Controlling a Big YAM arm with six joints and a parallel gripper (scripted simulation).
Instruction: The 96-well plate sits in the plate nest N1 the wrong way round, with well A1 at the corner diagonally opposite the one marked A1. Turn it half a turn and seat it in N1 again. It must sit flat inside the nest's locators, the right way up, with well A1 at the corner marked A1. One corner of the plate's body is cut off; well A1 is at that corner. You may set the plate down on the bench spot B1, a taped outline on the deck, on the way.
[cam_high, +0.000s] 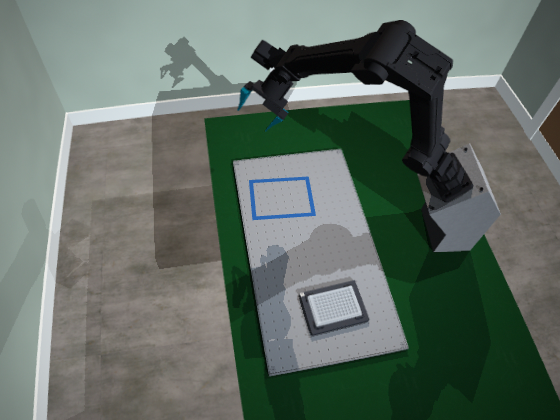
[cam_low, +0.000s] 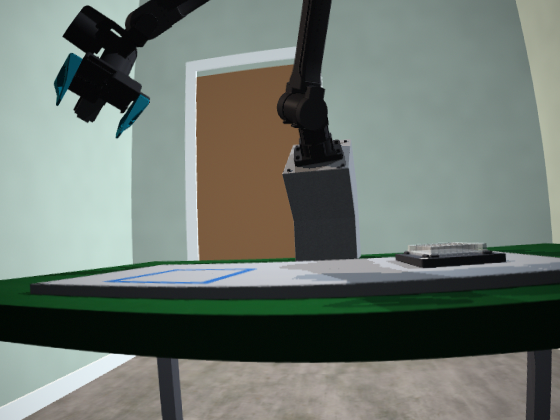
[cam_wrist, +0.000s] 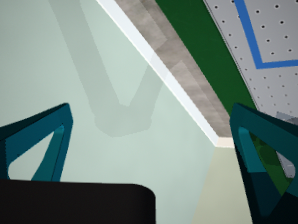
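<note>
Now: the 96-well plate 51 cm to the left of my hand, 22 cm below it and 10 cm behind it. Round my hand: plate nest N1: 51 cm to the left, 23 cm below, 10 cm behind; A1 label: 46 cm to the left, 22 cm below, 3 cm behind.
</note>
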